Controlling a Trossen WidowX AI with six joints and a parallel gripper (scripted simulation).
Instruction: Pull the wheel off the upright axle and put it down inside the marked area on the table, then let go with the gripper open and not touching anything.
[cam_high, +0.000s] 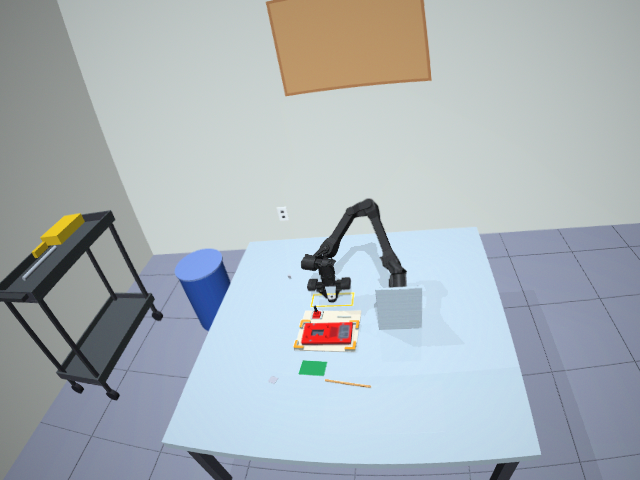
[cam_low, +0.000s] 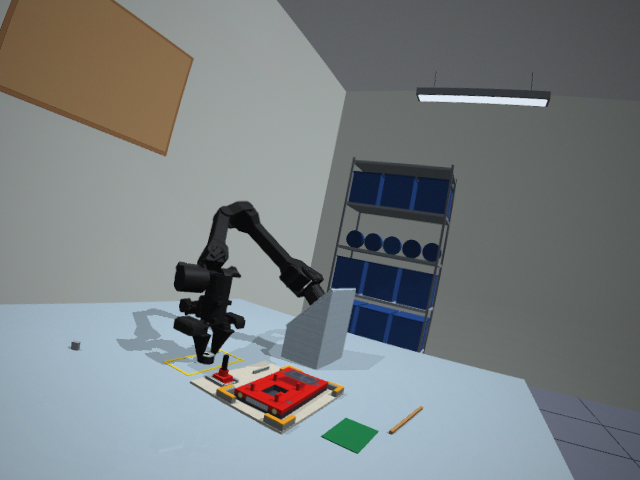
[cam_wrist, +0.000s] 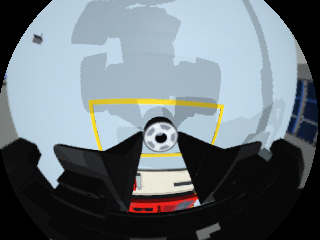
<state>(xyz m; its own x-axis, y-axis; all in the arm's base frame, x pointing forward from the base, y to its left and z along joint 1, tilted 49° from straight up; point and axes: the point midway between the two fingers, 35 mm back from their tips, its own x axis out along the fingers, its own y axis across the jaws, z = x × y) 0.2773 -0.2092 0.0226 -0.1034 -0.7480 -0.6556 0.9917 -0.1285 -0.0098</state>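
My gripper tip is right at the wheel. From my gripper tip the other things lie so: green square: 60 mm ahead, 390 mm to the left, 10 mm below; then black upright axle: 60 mm ahead, 100 mm to the left, 20 mm above; then grey cube: 220 mm ahead, 190 mm to the right.
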